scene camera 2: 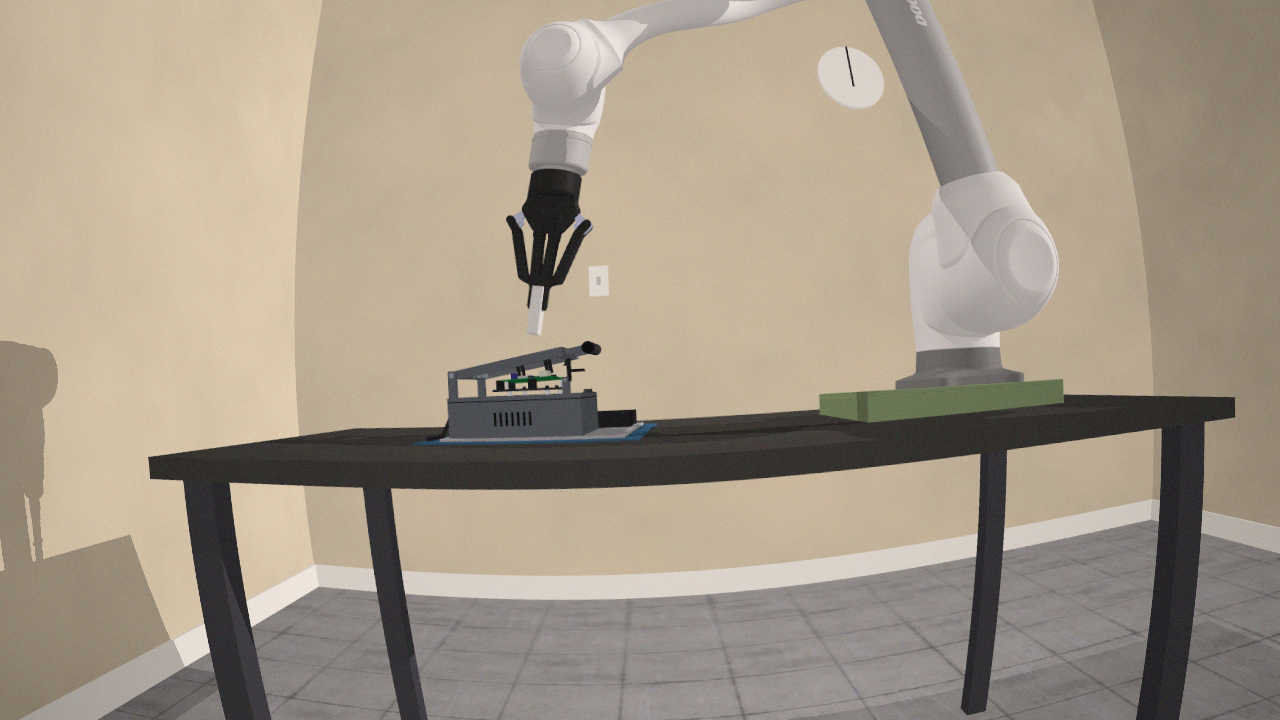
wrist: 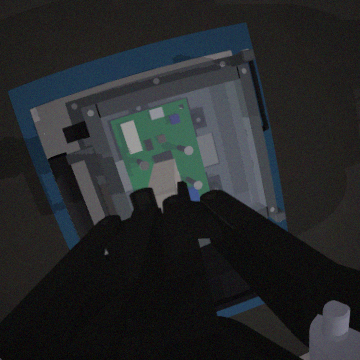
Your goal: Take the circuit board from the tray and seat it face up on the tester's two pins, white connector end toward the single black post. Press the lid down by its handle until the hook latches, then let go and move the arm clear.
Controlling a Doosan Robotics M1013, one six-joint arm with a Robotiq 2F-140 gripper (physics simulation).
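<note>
My gripper is shut and empty, pointing down above the tester, apart from the lid. The green circuit board lies inside the tester beneath the lid, component side up. Its long white connector is near the board's upper-left edge in the wrist view. The grey lid slopes upward to its black handle, with a gap to the tester body at that end. Fingers hide the board's lower part in the wrist view. How the board sits on the pins cannot be told.
The tester stands over a blue mat on the dark table. A low black block is right of the tester. A green block lies before the robot's base, farther right.
</note>
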